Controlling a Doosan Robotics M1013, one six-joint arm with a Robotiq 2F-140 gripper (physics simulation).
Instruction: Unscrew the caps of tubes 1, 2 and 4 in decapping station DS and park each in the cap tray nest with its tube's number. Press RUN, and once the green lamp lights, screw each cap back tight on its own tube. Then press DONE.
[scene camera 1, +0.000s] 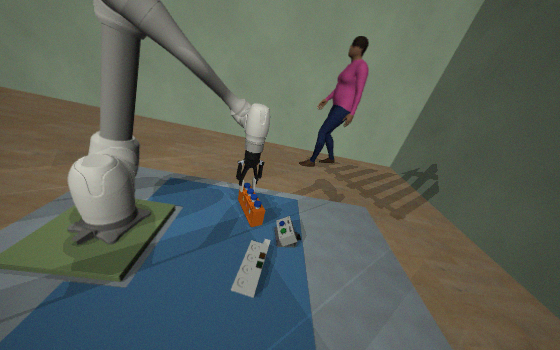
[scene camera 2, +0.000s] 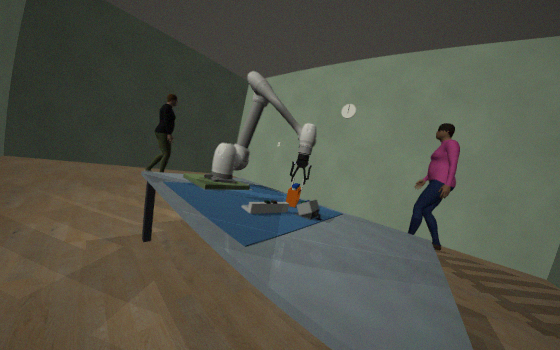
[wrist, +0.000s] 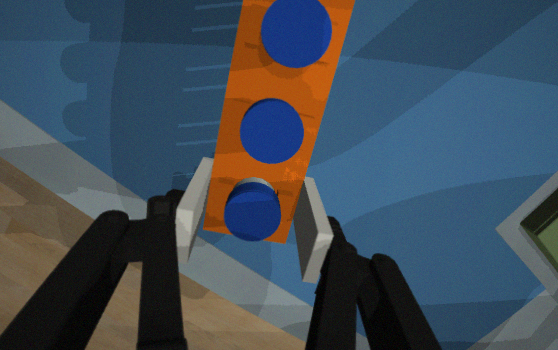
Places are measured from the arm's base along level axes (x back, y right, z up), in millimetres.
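Where they show: gripper, between the fingertips: (scene camera 1: 246, 189) (wrist: 255, 187); arm's base, origin of its link: (scene camera 1: 113, 221) (scene camera 2: 221, 179).
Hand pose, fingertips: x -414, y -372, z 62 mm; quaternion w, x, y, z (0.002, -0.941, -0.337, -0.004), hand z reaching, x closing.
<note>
Each offset is from my fingertips to the top centre of the thing. "pt": to the spot under its first point. Level surfaces: height alone.
The orange station {dx -46, dy +57, dz +15 mm} (scene camera 1: 256, 217) (scene camera 2: 293, 196) (wrist: 285, 85) holds a row of tubes with blue caps. My gripper (scene camera 1: 248, 186) (scene camera 2: 299, 183) (wrist: 255, 187) points down at its far end. The pads stand on both sides of the end cap {dx +3, dy -4, dz +33 mm} (scene camera 1: 247, 185) (wrist: 252, 215), with a gap beside it, and close against the station's sides. Tube numbers are not readable. The white tray {dx -165, dy +352, dz -35 mm} (scene camera 1: 252, 282) (scene camera 2: 267, 207) shows round, empty nests, a dark brown square {pt dx -192, dy +333, dz -35 mm} (scene camera 1: 262, 255) and a dark green square {pt dx -193, dy +373, dz -35 mm} (scene camera 1: 259, 264). The grey box {dx -260, dy +157, dz -4 mm} (scene camera 1: 286, 240) (scene camera 2: 308, 208) has a blue button {dx -232, dy +143, dz -14 mm} (scene camera 1: 282, 223) and a green button {dx -247, dy +186, dz -14 mm} (scene camera 1: 283, 231).
The station, tray and box stand on a blue mat {dz -88 mm} (scene camera 1: 200, 300) (scene camera 2: 240, 232) on a grey table {dz -91 mm} (scene camera 1: 350, 250) (scene camera 2: 375, 280). The arm's base stands on a green plate (scene camera 1: 40, 250) (scene camera 2: 227, 186). A person in pink (scene camera 1: 352, 85) (scene camera 2: 445, 160) stands beyond the table.
</note>
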